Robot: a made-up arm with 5 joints.
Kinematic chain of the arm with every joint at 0, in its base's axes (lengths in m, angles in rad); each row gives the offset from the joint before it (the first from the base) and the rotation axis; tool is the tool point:
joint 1: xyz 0 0 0.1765 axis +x
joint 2: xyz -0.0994 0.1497 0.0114 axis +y
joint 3: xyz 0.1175 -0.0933 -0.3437 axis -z
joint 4: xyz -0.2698 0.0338 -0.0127 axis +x
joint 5: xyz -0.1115 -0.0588 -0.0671 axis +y
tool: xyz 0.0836 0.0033 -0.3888
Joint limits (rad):
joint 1: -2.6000..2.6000
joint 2: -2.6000..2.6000
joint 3: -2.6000..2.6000
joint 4: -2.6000..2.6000
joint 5: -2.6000..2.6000
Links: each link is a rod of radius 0.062 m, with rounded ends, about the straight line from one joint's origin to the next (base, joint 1, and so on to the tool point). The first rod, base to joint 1, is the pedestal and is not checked.
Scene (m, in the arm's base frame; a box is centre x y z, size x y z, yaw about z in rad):
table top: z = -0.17
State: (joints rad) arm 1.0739 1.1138 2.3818 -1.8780 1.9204
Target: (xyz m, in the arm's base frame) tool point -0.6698 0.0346 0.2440
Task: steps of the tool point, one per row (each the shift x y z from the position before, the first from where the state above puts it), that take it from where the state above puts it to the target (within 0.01 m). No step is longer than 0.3 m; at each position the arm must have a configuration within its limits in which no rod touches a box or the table.
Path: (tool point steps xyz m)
1: -0.0197 -0.1028 0.2651
2: -0.1110 -0.1756 0.1770
3: -0.1699 -0.2021 0.0472
4: -0.1741 -0.1862 -0.0915
5: -0.1186 -0.1420 -0.2038
6: -0.0197 -0.0881 -0.2611

